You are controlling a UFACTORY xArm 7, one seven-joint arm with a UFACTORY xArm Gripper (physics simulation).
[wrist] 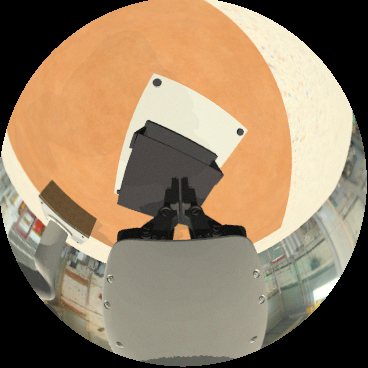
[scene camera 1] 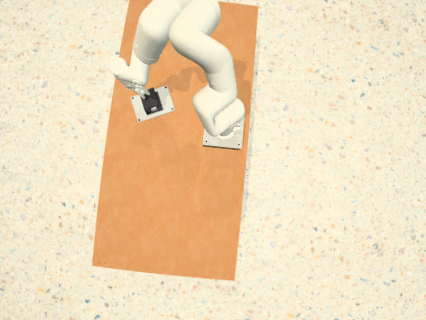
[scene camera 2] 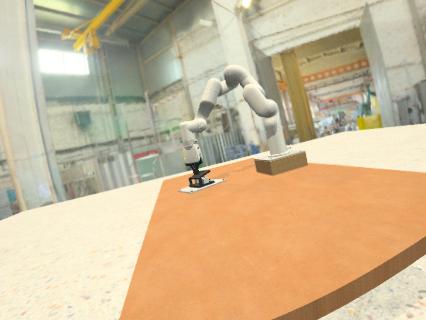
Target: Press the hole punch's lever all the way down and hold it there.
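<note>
The black hole punch stands on a white plate with dark screws at its corners. Its broad dark lever is low and slightly sloped, with an opening visible under it in the second scene view. My gripper is shut and empty. It points down, and its fingertips appear to rest on the lever's top, towards the lever's near edge in the wrist view. The exact contact and how far the lever is down are too small to tell.
The arm's base block stands on the orange table top, to the right of the punch in both scene views. The arm arches above the table between the base and the punch.
</note>
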